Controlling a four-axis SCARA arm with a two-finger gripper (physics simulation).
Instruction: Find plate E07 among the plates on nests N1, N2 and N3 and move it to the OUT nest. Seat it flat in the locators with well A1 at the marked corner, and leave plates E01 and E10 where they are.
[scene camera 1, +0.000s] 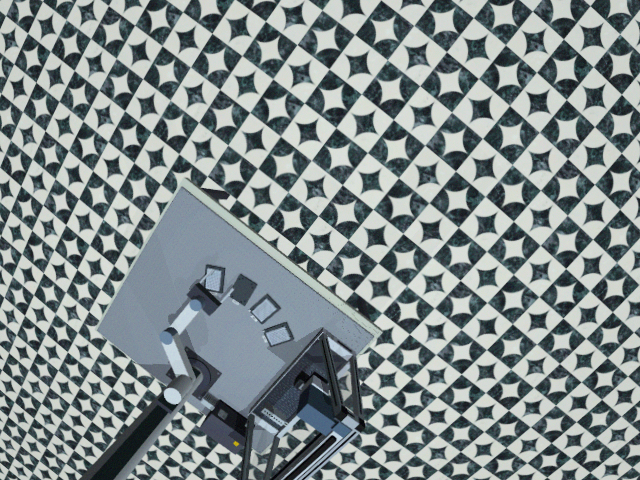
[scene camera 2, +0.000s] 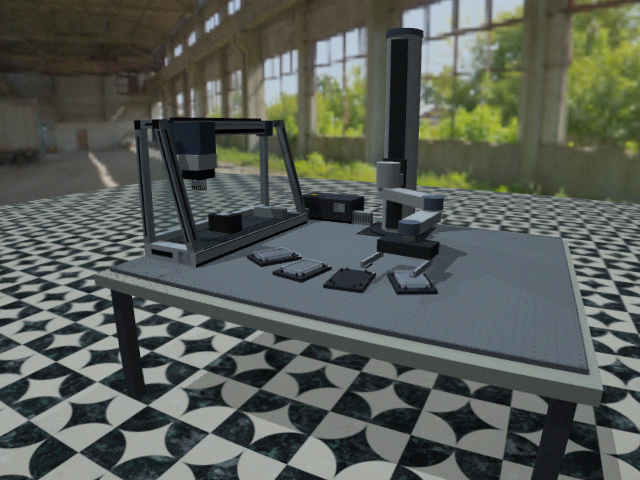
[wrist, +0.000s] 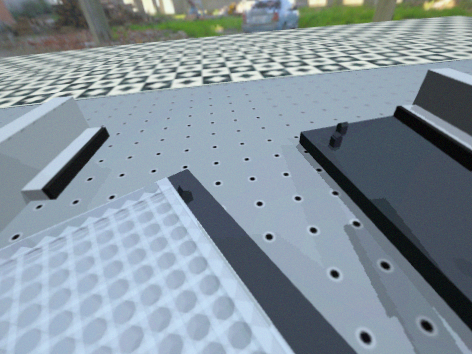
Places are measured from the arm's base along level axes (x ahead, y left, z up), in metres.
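Pixels of known places: gripper, fingertip midpoint: (scene camera 1: 223, 278) (scene camera 2: 387, 269) (wrist: 249, 104); arm's base, origin of the base link: (scene camera 1: 194, 372) (scene camera 2: 397, 233).
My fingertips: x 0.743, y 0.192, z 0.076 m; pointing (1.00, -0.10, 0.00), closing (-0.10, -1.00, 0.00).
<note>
Ahead of a thing's pixels: the offset from my fingertips to its top centre. "*": to the spot under its first point. Level surfaces: height alone.
A clear well plate {dx -0.074, dy +0.056, dz -0.037 m} (scene camera 1: 214, 279) (scene camera 2: 408, 280) (wrist: 115, 280) lies on the dark nest at one end of the row. Beside it is a bare dark nest {dx -0.015, dy -0.122, dz -0.041 m} (scene camera 1: 244, 289) (scene camera 2: 349, 279) (wrist: 400, 170) with small locator pegs. Further along, a second plate {dx -0.027, dy -0.298, dz -0.037 m} (scene camera 1: 265, 308) (scene camera 2: 302, 266) and a third plate {dx -0.108, dy -0.462, dz -0.037 m} (scene camera 1: 278, 334) (scene camera 2: 274, 254) sit on their nests. No plate or nest label is readable, so I cannot tell which is E07. My gripper (scene camera 1: 216, 289) (scene camera 2: 390, 268) (wrist: 249, 104) is open and empty, low, with one finger over the first plate and the other near the bare nest.
A gantry frame {* dx +0.106, dy -0.759, dz +0.226 m} (scene camera 1: 338, 372) (scene camera 2: 180, 191) with a dark blue head stands beyond the third plate. A dark box {* dx -0.814, dy -0.558, dz +0.052 m} (scene camera 1: 223, 427) (scene camera 2: 336, 206) sits near the arm's base. The perforated table {dz -0.063 m} (scene camera 1: 155, 289) (scene camera 2: 491, 304) (wrist: 225, 135) carries the nests.
</note>
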